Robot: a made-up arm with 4 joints. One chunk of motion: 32 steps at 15 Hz.
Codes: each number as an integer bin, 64 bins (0 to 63) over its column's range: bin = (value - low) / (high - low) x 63, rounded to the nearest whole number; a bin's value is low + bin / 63 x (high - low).
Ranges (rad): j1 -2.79..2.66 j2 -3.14..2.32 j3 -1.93..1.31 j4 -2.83..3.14
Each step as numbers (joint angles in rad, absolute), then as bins.
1 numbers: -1.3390 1.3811 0.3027 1.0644
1 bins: 17 52 43 41
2 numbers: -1.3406 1.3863 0.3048 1.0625
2 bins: 17 52 43 41
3 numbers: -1.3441 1.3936 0.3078 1.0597
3 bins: 17 52 44 41
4 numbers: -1.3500 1.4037 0.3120 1.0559
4 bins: 17 52 44 41
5 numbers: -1.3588 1.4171 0.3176 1.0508
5 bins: 17 53 44 41
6 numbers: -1.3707 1.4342 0.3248 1.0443
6 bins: 16 53 44 41
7 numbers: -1.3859 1.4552 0.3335 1.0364
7 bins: 16 53 44 41
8 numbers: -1.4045 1.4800 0.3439 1.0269
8 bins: 16 53 44 41
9 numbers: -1.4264 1.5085 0.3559 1.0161
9 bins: 16 54 44 41
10 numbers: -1.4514 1.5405 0.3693 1.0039
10 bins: 15 54 45 40
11 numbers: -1.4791 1.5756 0.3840 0.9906
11 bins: 15 54 45 40
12 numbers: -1.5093 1.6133 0.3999 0.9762
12 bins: 15 55 45 40
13 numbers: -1.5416 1.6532 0.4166 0.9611
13 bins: 14 55 46 40
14 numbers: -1.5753 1.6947 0.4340 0.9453
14 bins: 14 56 46 40
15 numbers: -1.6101 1.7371 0.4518 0.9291
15 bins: 14 56 46 40
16 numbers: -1.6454 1.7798 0.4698 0.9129
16 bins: 13 57 47 39
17 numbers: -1.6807 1.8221 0.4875 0.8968
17 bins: 13 57 47 39
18 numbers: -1.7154 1.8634 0.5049 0.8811
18 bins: 12 58 47 39
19 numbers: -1.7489 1.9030 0.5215 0.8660
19 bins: 12 58 48 39
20 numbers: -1.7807 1.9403 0.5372 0.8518
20 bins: 12 59 48 39
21 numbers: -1.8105 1.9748 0.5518 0.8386
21 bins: 11 59 48 39
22 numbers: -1.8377 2.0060 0.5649 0.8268
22 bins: 11 59 49 39
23 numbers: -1.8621 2.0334 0.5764 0.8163
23 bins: 11 60 49 38
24 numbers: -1.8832 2.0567 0.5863 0.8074
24 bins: 10 60 49 38
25 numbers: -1.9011 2.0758 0.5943 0.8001
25 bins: 10 60 49 38
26 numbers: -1.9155 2.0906 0.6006 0.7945
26 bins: 10 60 49 38
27 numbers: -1.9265 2.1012 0.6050 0.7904
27 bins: 10 60 49 38
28 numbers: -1.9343 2.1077 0.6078 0.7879
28 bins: 10 61 49 38
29 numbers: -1.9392 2.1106 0.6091 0.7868
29 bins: 10 61 49 38
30 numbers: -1.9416 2.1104 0.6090 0.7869
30 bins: 10 61 49 38
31 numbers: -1.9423 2.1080 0.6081 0.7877
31 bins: 10 61 49 38
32 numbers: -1.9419 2.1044 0.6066 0.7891
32 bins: 10 61 49 38
